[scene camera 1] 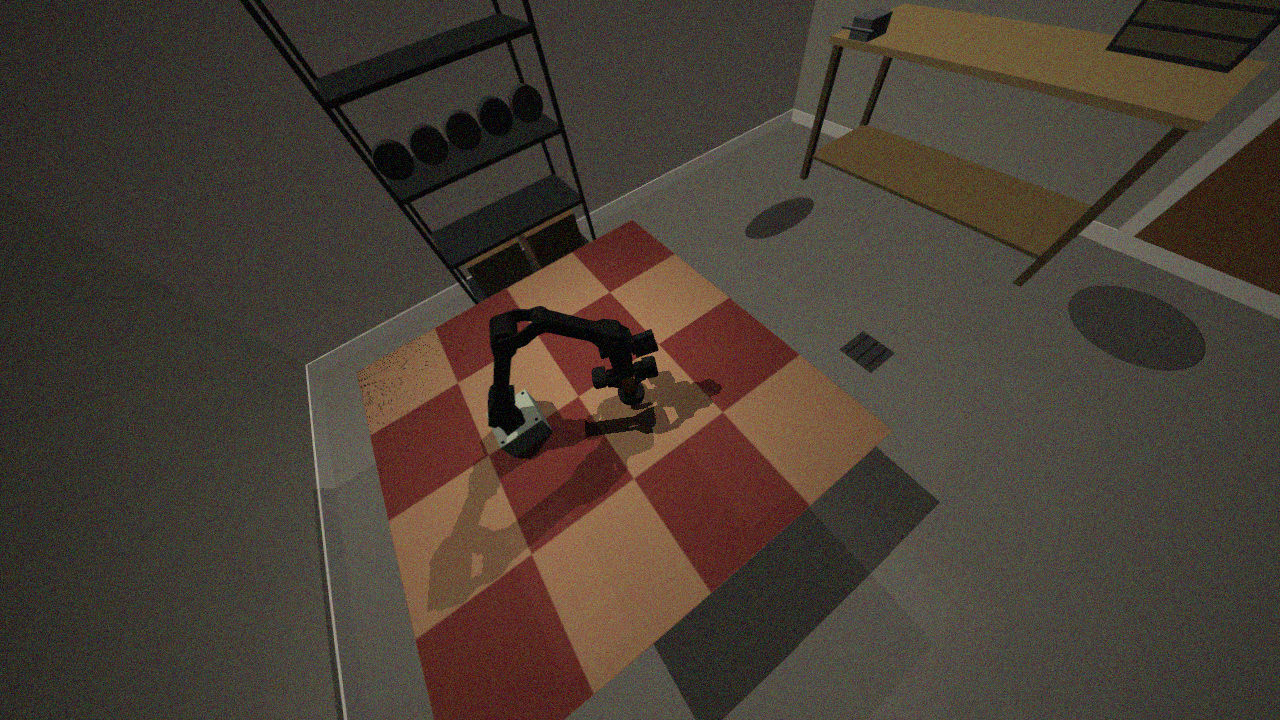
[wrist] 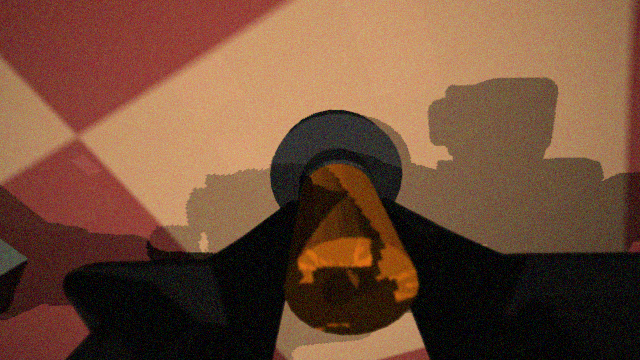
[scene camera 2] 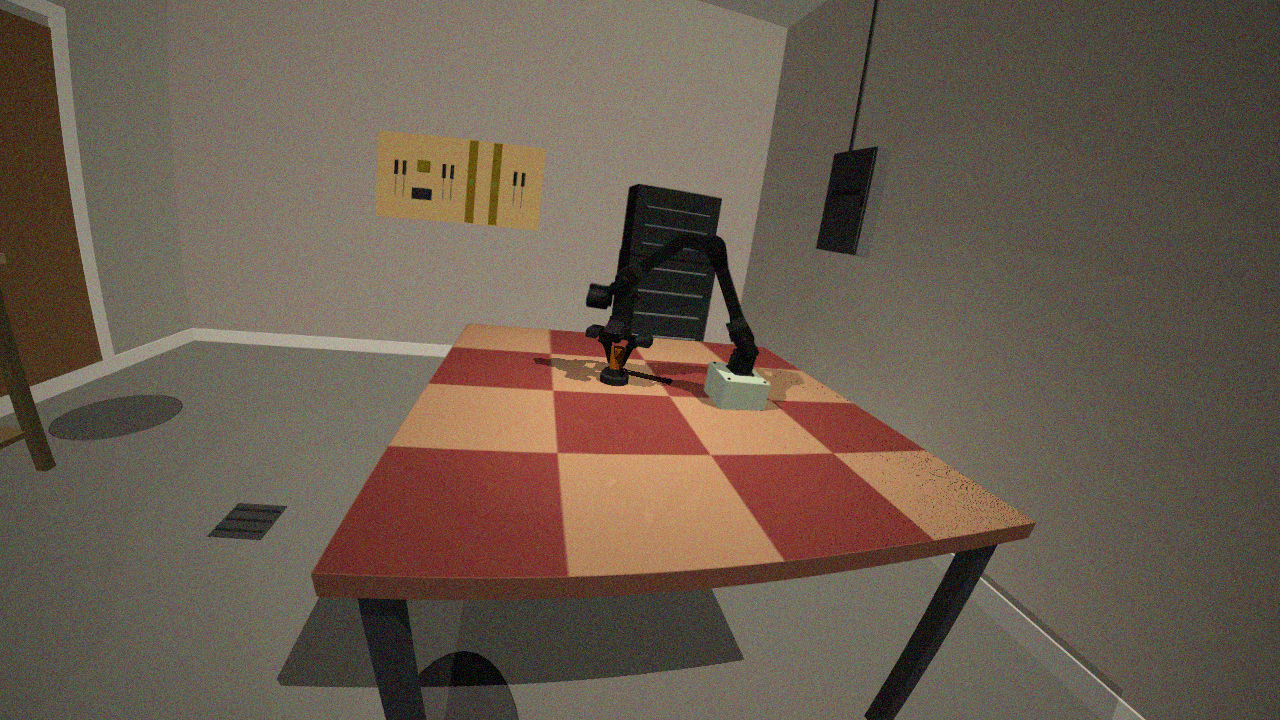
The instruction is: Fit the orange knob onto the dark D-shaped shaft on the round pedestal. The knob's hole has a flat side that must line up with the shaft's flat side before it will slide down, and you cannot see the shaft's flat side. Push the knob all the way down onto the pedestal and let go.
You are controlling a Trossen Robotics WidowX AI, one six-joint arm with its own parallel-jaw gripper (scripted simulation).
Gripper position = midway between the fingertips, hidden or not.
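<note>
Gripper point(scene camera 2: 616, 364), visible also at point(scene camera 1: 629, 385) and point(wrist: 338, 207), holding an orange knob point(wrist: 348, 273). A round dark pedestal point(wrist: 329, 137) is visible.
</note>
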